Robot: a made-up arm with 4 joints.
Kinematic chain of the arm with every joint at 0, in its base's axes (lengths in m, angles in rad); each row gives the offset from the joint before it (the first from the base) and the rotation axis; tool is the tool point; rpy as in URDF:
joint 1: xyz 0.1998 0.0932 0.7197 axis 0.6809 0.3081 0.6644
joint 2: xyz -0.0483 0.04 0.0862 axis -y
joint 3: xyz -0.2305 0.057 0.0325 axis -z
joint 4: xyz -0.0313 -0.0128 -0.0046 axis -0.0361 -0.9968 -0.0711
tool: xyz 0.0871 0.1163 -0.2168 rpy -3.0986 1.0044 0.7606
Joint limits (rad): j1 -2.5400..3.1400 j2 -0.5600..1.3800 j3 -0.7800..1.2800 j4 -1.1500..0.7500
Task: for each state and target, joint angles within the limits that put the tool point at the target. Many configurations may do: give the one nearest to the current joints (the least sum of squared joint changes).
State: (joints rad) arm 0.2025 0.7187 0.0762 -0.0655
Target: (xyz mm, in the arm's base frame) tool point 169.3 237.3 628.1
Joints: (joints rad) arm 0.0855 0.6637 0.4634 0.2267
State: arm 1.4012 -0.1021 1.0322 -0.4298
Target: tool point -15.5 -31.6 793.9
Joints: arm 1.3441 -0.4239 0.7094 0.0712
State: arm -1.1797 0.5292 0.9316 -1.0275
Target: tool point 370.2 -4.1 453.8
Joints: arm -1.5233 0.7778 0.9989 -0.7820
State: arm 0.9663 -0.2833 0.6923 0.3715
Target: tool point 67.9 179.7 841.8
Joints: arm 0.9046 0.4068 -0.0127 0.7500
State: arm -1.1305 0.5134 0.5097 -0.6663
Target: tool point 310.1 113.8 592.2
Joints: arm -0.8360 0.9443 0.6086 0.1295
